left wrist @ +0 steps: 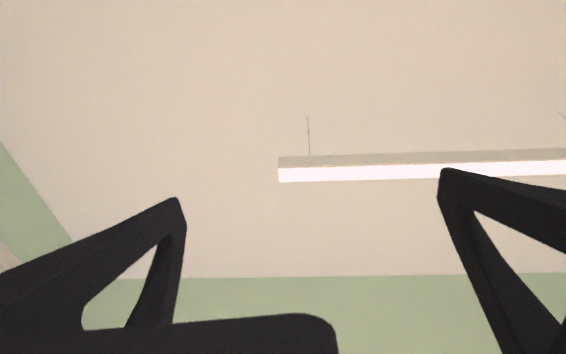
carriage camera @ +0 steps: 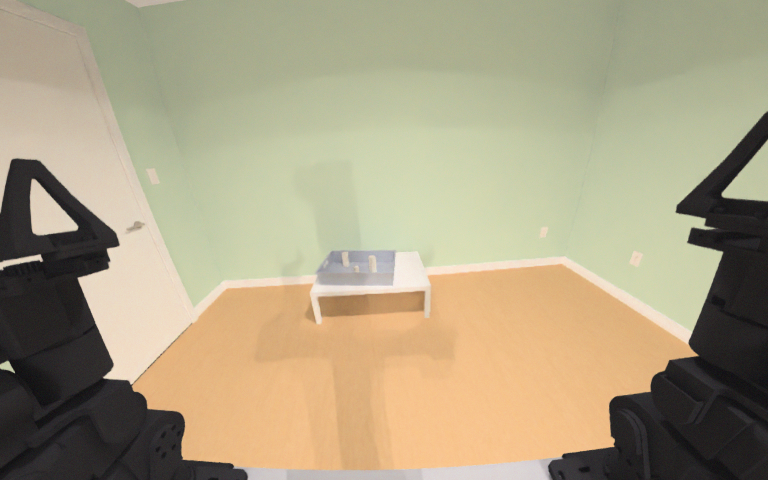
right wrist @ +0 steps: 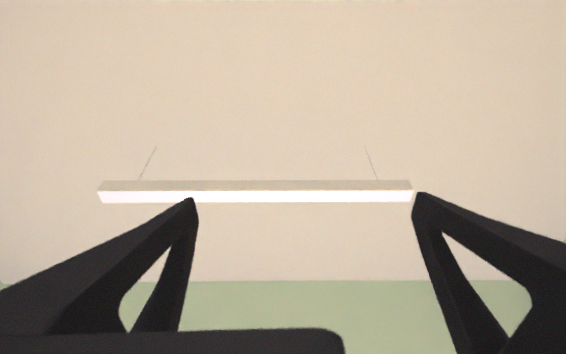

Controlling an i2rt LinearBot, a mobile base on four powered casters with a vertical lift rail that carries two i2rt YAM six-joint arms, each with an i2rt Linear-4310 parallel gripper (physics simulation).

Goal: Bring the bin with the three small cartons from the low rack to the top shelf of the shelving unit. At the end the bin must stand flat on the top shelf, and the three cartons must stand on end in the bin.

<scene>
A grey bin shows in the carriage camera view [334, 273]; in the left wrist view it is out of frame, in the right wrist view it is out of frame.
</scene>
